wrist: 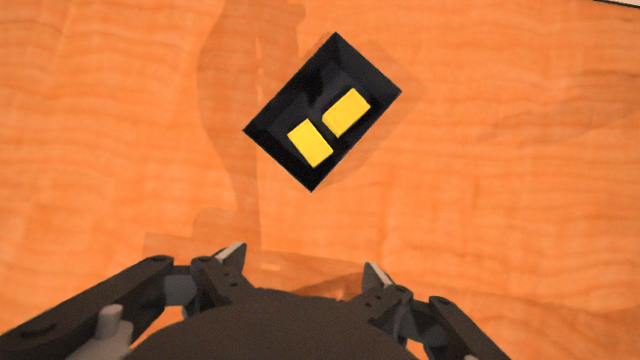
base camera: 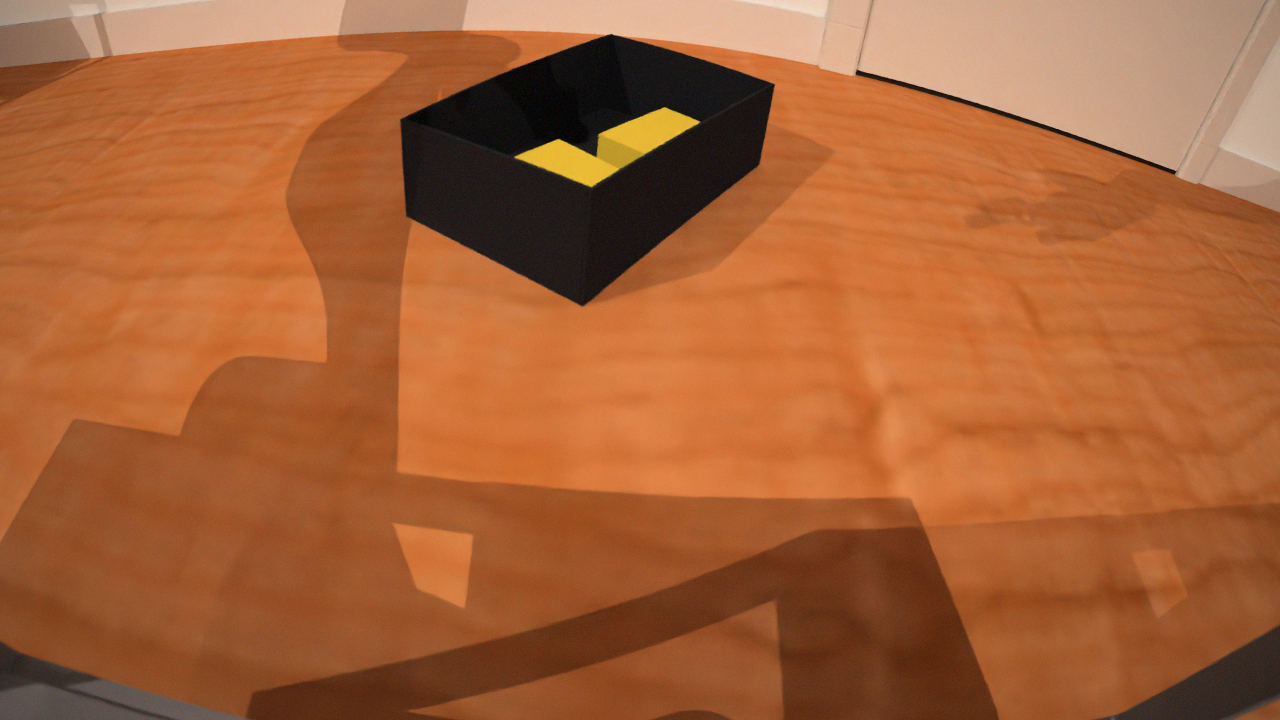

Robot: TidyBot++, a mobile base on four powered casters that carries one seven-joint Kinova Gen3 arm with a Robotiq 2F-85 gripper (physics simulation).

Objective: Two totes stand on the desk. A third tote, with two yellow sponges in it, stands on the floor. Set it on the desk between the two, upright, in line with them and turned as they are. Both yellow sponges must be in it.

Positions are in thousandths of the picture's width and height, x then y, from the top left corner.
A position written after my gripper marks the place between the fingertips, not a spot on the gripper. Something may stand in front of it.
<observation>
my gripper: wrist 476,738; not seen in the base camera view (out of frame)
black tote: wrist 526,188; base camera 361,249
</observation>
